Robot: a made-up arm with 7 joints.
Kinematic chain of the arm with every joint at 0, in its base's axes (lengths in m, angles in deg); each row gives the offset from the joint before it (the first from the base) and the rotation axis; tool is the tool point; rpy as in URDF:
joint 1: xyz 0 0 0.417 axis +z
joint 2: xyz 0 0 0 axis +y
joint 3: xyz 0 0 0.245 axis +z
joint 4: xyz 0.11 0 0 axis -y
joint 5: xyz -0.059 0 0.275 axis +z
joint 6: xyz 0 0 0 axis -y
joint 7: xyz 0.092 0 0 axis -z
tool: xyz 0 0 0 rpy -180 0 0
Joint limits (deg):
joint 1: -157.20..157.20
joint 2: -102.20..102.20
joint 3: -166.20..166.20
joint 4: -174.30..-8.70
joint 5: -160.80..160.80
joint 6: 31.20..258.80
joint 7: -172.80..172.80
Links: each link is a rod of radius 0.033 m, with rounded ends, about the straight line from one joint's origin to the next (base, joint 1, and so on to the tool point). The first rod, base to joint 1, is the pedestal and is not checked.
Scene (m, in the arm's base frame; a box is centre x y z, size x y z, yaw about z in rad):
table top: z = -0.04
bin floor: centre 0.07 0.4 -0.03 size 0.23 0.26 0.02 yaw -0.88
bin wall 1: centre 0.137 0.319 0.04 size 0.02 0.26 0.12 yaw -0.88
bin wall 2: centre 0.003 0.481 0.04 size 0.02 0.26 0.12 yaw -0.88
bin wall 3: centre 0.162 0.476 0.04 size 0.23 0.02 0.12 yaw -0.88
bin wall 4: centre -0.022 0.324 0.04 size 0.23 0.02 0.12 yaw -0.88
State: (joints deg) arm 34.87 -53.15 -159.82 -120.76 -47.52 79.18 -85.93
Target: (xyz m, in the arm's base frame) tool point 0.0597 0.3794 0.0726
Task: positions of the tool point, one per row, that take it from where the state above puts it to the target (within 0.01 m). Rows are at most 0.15 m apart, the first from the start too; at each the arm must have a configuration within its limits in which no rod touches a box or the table.
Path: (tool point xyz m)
1: -0.2702 -0.2453 0.1429
2: -0.3284 -0.1636 0.1501
3: -0.3625 -0.0686 0.1577
4: -0.3696 0.0324 0.1657
5: -0.3490 0.1322 0.1742
6: -0.3020 0.2230 0.1830
7: -0.2319 0.2980 0.1923
8: -0.1438 0.3515 0.2019
9: -0.0441 0.3794 0.2120
10: 0.0597 0.3794 0.2224
11: 0.0607 0.3879 0.1489
12: 0.0597 0.3794 0.0726

